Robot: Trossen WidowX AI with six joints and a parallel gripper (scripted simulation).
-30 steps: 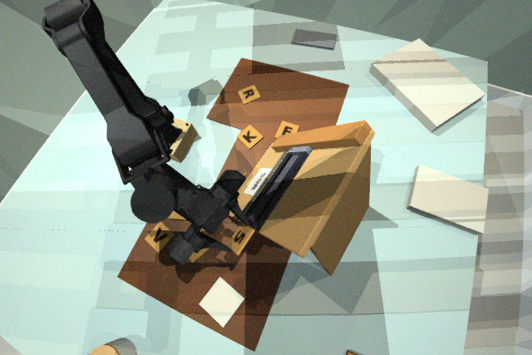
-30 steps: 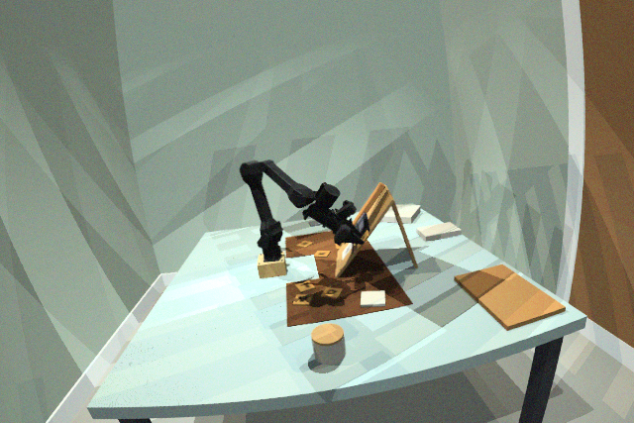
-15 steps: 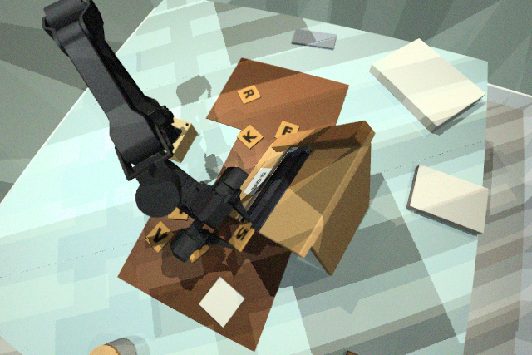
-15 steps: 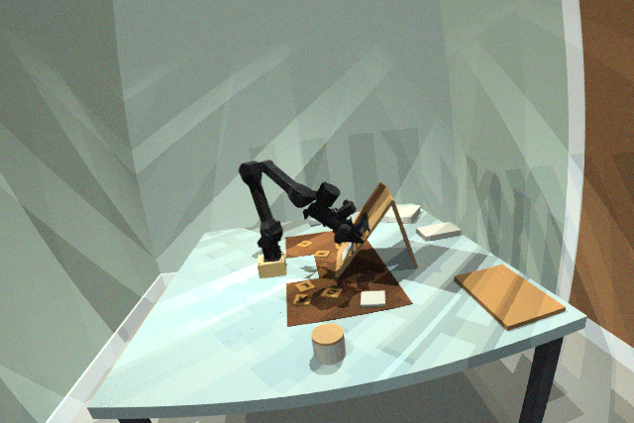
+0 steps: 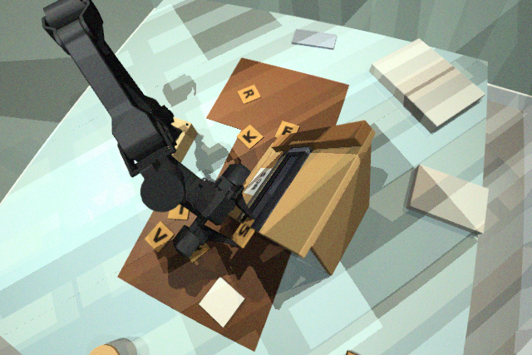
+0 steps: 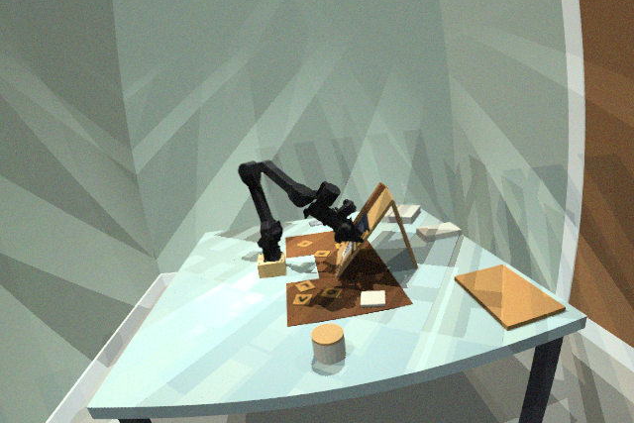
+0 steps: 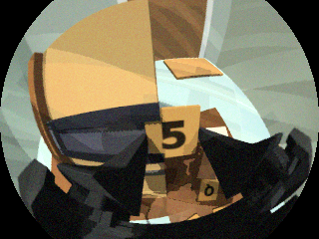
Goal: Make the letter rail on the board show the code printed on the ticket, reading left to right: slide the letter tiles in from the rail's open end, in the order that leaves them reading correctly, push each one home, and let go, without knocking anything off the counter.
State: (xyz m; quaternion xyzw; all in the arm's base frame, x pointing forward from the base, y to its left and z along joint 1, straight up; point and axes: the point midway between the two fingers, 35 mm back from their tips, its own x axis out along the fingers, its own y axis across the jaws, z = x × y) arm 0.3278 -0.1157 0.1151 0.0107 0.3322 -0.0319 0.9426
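Now: the white ticket 120 mm to the left of my gripper tip, 90 mm below it and 50 mm behind it. Also, from my gripper tip: q tile 150 mm below, 130 mm behind, 90 mm to the right; s tile right at my gripper tip; brown mat 150 mm below, 150 mm behind, 140 mm to the left.
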